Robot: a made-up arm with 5 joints. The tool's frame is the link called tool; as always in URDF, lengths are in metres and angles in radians.
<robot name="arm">
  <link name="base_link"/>
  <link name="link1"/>
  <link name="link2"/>
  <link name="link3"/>
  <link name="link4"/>
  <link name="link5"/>
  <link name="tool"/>
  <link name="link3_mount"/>
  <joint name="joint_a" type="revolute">
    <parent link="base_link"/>
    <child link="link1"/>
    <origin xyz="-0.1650 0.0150 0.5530" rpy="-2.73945 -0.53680 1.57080"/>
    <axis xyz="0 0 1"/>
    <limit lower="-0.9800" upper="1.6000" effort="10" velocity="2.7"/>
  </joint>
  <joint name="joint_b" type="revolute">
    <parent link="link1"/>
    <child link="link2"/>
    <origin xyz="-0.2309 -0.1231 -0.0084" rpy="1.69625 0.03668 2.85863"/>
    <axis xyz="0 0 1"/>
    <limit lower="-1.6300" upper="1.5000" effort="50" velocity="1.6"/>
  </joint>
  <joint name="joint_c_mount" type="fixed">
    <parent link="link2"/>
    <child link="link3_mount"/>
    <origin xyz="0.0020 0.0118 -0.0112" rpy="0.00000 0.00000 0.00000"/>
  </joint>
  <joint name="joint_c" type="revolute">
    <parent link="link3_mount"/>
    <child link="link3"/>
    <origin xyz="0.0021 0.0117 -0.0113" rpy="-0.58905 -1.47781 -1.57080"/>
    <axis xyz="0 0 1"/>
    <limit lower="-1.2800" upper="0.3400" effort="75" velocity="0.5"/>
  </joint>
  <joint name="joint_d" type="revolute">
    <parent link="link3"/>
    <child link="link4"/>
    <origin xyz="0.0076 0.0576 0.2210" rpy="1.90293 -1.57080 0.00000"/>
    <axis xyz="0 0 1"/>
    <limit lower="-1.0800" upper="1.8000" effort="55" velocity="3.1"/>
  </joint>
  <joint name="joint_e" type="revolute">
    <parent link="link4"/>
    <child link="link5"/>
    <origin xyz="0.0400 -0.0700 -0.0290" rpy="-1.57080 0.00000 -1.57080"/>
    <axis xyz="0 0 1"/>
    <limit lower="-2.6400" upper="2.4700" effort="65" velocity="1.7"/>
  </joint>
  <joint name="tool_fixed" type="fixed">
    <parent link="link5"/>
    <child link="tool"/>
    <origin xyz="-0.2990 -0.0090 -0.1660" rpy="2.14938 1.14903 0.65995"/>
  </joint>
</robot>
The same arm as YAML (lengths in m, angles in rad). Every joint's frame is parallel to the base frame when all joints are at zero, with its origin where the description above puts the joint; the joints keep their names.
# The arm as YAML. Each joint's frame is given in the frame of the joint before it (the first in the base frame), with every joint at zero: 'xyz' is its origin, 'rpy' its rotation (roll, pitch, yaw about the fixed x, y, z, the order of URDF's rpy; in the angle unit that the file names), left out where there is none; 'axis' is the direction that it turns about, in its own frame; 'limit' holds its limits. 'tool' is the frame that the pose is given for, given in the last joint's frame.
units:
  length: m
  angle: rad
joints:
  - name: joint_a
    type: revolute
    origin:
      xyz: [-0.165, 0.015, 0.553]
    axis: [-0.391396, 0.470595, -0.790791]
    limit:
      lower: -0.98
      upper: 1.6
  - name: joint_b
    type: revolute
    origin:
      xyz: [-0.11, -0.227, -0.07]
    axis: [0.924445, 0.373418, -0.077204]
    limit:
      lower: -1.63
      upper: 1.5
  - name: joint_c
    type: revolute
    origin:
      xyz: [-0.026, 0.0, -0.02]
    axis: "-z"
    limit:
      lower: -1.28
      upper: 0.34
  - name: joint_d
    type: revolute
    origin:
      xyz: [0.026, -0.052, -0.221]
    axis: "+y"
    limit:
      lower: -1.08
      upper: 1.8
  - name: joint_e
    type: revolute
    origin:
      xyz: [0.07, -0.029, -0.04]
    axis: "-z"
    limit:
      lower: -2.64
      upper: 2.47
tool:
  origin:
    xyz: [-0.299, 0.009, 0.166]
    rpy: [-0.9922, -1.149, -0.6599]

